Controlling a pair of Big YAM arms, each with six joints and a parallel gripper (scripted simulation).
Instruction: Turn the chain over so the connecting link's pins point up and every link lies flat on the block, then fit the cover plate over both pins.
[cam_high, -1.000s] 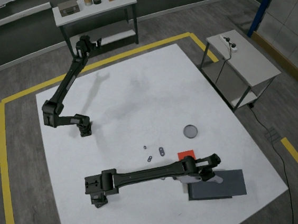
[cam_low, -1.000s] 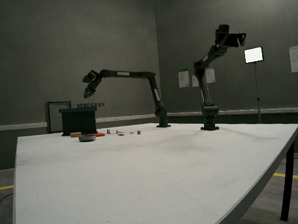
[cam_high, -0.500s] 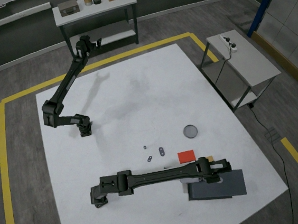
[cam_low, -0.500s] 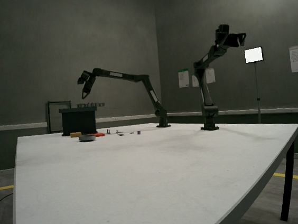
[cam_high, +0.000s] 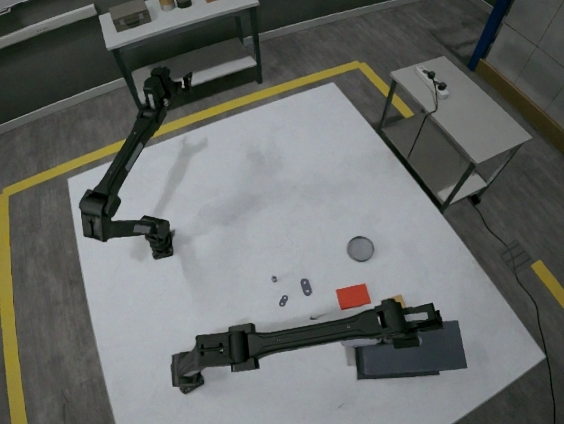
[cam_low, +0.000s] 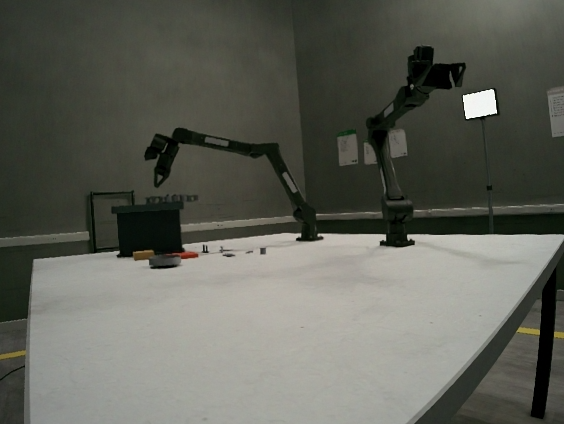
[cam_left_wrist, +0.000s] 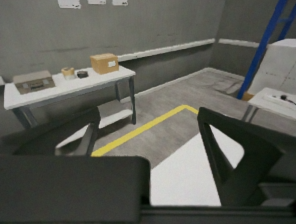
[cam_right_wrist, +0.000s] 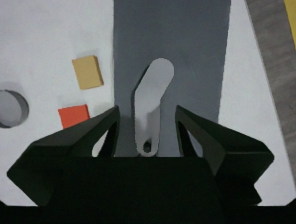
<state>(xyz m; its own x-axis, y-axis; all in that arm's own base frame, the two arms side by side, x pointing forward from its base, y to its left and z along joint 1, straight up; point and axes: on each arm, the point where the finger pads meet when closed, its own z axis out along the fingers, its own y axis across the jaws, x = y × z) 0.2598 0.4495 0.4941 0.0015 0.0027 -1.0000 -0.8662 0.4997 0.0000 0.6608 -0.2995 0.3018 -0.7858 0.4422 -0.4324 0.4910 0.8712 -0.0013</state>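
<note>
The dark grey block lies 30 mm ahead of my right hand, 40 mm to the right of it and 200 mm below it. Round my right hand: two-hole plate (290 mm behind, 300 mm to the left, 300 mm below); then red square (30 mm behind, 220 mm to the left, 290 mm below); then tan block (100 mm ahead, 140 mm to the left, 290 mm below).
</note>
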